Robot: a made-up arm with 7 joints. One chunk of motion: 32 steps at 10 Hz.
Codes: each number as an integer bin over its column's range. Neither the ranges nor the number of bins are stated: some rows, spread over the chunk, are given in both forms.
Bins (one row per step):
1: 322 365 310 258 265 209
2: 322 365 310 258 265 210
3: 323 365 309 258 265 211
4: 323 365 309 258 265 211
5: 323 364 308 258 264 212
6: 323 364 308 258 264 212
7: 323 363 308 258 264 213
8: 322 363 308 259 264 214
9: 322 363 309 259 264 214
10: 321 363 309 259 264 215
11: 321 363 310 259 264 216
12: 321 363 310 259 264 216
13: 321 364 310 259 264 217
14: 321 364 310 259 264 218
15: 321 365 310 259 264 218
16: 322 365 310 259 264 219
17: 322 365 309 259 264 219
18: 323 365 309 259 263 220
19: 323 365 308 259 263 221
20: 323 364 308 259 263 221
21: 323 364 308 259 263 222
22: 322 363 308 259 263 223
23: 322 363 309 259 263 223
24: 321 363 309 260 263 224
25: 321 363 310 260 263 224
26: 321 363 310 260 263 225
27: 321 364 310 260 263 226
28: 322 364 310 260 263 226
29: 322 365 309 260 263 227
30: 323 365 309 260 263 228
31: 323 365 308 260 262 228
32: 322 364 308 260 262 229
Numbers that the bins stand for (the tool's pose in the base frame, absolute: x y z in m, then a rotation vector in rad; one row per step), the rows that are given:
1: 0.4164 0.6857 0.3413 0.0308 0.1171 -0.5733
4: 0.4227 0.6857 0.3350 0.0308 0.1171 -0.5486
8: 0.4164 0.6732 0.3288 0.0432 0.1048 -0.5116
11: 0.4102 0.6732 0.3413 0.0432 0.1048 -0.4870
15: 0.4102 0.6857 0.3413 0.0432 0.1048 -0.4623
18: 0.4227 0.6857 0.3350 0.0432 0.0925 -0.4377
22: 0.4164 0.6732 0.3288 0.0432 0.0925 -0.4007
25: 0.4102 0.6732 0.3413 0.0555 0.0925 -0.3884
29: 0.4164 0.6857 0.3350 0.0555 0.0925 -0.3514
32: 0.4164 0.6795 0.3288 0.0555 0.0801 -0.3267
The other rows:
2: 0.4164 0.6857 0.3413 0.0308 0.1171 -0.5610
3: 0.4227 0.6857 0.3350 0.0308 0.1171 -0.5486
5: 0.4227 0.6795 0.3288 0.0308 0.1048 -0.5363
6: 0.4227 0.6795 0.3288 0.0308 0.1048 -0.5363
7: 0.4227 0.6732 0.3288 0.0308 0.1048 -0.5240
9: 0.4164 0.6732 0.3350 0.0432 0.1048 -0.5116
10: 0.4102 0.6732 0.3350 0.0432 0.1048 -0.4993
12: 0.4102 0.6732 0.3413 0.0432 0.1048 -0.4870
13: 0.4102 0.6795 0.3413 0.0432 0.1048 -0.4747
14: 0.4102 0.6795 0.3413 0.0432 0.1048 -0.4623
16: 0.4164 0.6857 0.3413 0.0432 0.1048 -0.4500
17: 0.4164 0.6857 0.3350 0.0432 0.1048 -0.4500
19: 0.4227 0.6857 0.3288 0.0432 0.0925 -0.4253
20: 0.4227 0.6795 0.3288 0.0432 0.0925 -0.4253
21: 0.4227 0.6795 0.3288 0.0432 0.0925 -0.4130
23: 0.4164 0.6732 0.3350 0.0432 0.0925 -0.4007
24: 0.4102 0.6732 0.3350 0.0555 0.0925 -0.3884
26: 0.4102 0.6732 0.3413 0.0555 0.0925 -0.3760
27: 0.4102 0.6795 0.3413 0.0555 0.0925 -0.3637
28: 0.4164 0.6795 0.3413 0.0555 0.0925 -0.3637
30: 0.4227 0.6857 0.3350 0.0555 0.0925 -0.3390
31: 0.4227 0.6857 0.3288 0.0555 0.0801 -0.3390

